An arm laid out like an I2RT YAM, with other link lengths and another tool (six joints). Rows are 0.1 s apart.
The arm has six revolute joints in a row. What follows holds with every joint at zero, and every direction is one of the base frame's. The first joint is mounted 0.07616 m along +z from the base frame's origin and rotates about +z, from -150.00 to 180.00 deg. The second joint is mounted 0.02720 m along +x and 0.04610 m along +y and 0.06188 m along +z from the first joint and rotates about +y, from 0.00 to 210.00 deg. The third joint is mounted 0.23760 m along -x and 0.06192 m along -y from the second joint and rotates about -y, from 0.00 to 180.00 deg. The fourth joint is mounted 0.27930 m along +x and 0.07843 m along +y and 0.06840 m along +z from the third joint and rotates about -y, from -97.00 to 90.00 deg. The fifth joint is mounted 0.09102 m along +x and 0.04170 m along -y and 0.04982 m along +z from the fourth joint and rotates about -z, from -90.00 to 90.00 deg. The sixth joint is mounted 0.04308 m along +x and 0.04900 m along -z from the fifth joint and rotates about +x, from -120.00 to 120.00 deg. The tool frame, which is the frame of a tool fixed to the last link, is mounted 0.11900 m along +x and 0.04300 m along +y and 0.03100 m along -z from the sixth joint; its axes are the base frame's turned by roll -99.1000, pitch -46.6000 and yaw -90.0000 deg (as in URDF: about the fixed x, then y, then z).
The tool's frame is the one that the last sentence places.
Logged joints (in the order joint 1, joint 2, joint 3, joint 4, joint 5, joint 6), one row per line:
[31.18 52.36 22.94 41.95 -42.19 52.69]
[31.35 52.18 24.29 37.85 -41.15 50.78]
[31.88 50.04 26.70 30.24 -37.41 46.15]
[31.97 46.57 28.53 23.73 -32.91 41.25]
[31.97 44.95 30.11 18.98 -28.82 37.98]
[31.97 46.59 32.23 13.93 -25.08 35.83]
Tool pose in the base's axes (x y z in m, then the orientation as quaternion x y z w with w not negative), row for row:
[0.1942 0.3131 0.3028 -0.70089 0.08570 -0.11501 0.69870]
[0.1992 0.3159 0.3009 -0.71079 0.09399 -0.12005 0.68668]
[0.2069 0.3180 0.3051 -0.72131 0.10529 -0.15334 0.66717]
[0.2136 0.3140 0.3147 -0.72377 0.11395 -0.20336 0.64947]
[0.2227 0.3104 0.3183 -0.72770 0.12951 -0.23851 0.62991]
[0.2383 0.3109 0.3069 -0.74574 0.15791 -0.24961 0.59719]
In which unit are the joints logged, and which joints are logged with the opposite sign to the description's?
The joints are logged in degrees. Opposite sign: none.
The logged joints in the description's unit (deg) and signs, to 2 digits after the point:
[31.18 52.36 22.94 41.95 -42.19 52.69]
[31.35 52.18 24.29 37.85 -41.15 50.78]
[31.88 50.04 26.70 30.24 -37.41 46.15]
[31.97 46.57 28.53 23.73 -32.91 41.25]
[31.97 44.95 30.11 18.98 -28.82 37.98]
[31.97 46.59 32.23 13.93 -25.08 35.83]

